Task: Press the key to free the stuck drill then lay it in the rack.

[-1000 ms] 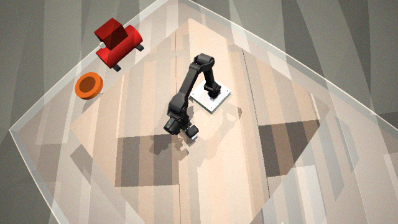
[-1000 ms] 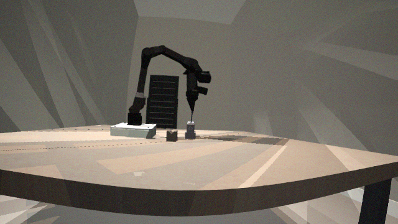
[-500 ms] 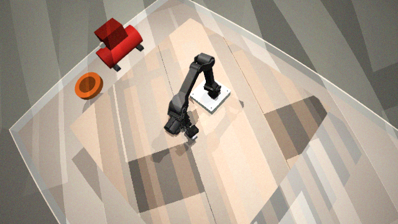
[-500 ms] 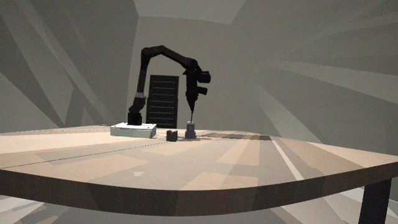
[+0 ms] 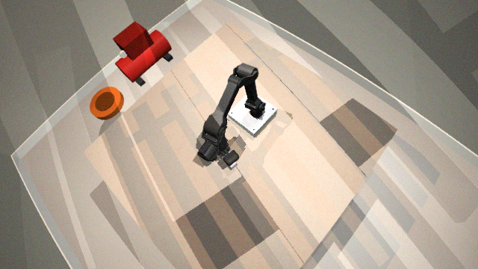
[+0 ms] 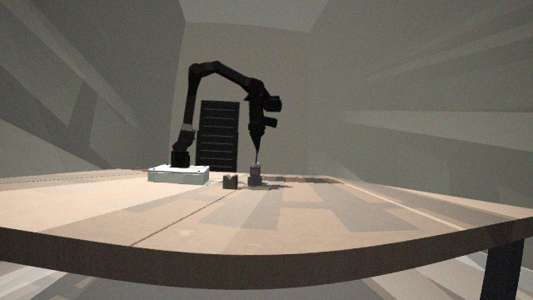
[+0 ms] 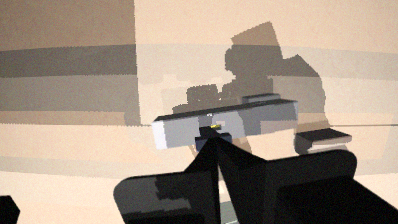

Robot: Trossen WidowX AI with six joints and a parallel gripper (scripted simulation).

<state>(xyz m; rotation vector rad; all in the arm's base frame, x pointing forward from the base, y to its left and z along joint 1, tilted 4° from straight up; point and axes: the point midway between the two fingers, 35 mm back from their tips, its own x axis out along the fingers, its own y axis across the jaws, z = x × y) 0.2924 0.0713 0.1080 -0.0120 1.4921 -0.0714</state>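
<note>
Right now my gripper tip is 3 cm above the key. The rest, counted from my gripper tip: rack 9 cm behind, 19 cm to the right, 11 cm below; drill 1 cm behind, 5 cm to the right, 8 cm below.
</note>
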